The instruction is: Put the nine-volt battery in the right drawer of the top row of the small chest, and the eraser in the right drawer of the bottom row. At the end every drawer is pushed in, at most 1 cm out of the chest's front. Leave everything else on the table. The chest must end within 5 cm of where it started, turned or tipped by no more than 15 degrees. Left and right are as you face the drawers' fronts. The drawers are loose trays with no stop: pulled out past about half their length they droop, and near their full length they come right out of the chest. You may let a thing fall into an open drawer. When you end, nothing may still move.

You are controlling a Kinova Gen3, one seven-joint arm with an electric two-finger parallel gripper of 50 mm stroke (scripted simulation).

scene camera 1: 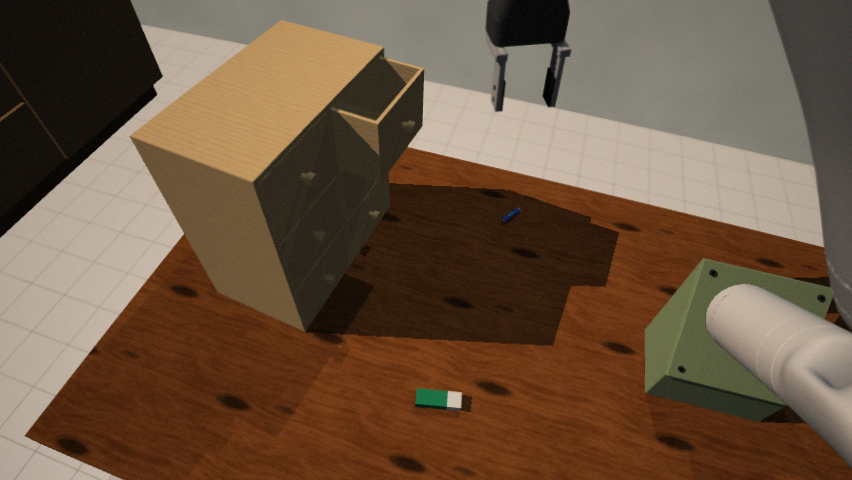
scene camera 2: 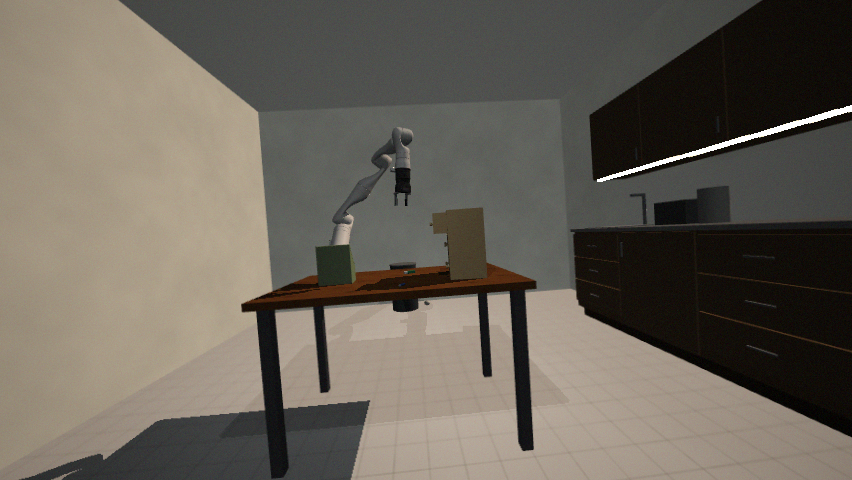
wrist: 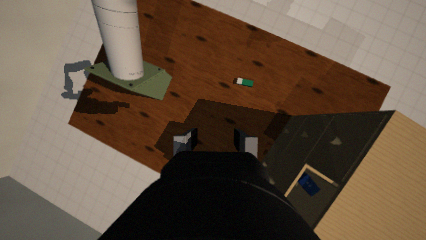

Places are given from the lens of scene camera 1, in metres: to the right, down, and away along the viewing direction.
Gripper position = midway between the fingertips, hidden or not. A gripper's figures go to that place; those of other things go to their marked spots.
my gripper (scene camera 1: 522,103): 0.10, -0.15, 0.52
eraser (scene camera 1: 425,398): 0.00, 0.23, 0.68
